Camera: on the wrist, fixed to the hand. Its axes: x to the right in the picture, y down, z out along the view.
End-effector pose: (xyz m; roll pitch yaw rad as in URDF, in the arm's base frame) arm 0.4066 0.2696 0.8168 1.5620 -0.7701 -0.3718
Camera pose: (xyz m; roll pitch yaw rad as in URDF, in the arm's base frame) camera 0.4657 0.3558 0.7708 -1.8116 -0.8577 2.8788
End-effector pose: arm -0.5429 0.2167 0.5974 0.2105 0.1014 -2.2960
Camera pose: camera -0.5453 0.2536 0.4894 -0.0392 -0.2823 -0.8174
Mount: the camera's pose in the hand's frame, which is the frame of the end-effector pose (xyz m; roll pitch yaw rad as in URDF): -0.0150 -0.0487 -0.1022 -0.1577 -0.0800 1.5108
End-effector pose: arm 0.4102 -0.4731 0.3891 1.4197 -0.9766 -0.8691
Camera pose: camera 0.5103 -0.4464 0.3411 -1.6833 -0.6522 2.1833
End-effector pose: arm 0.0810 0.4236 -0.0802 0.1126 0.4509 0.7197
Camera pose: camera 0.0601 0.3562 -0.1700 0.3044 -0.1466 2.1514
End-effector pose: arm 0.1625 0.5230 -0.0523 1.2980 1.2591 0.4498
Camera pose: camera 0.0575 0.5670 -0.0608 1.3477 -0.2460 0.6482
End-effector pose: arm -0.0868 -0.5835 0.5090 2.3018 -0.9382 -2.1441
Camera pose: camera 0.0232 -0.6133 0.5158 -2.2355 -0.4720 1.9461
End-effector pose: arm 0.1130 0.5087 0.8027 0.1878 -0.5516 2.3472
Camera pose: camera 0.1023 0.5607 0.7016 -0.7179 -0.2593 -2.2744
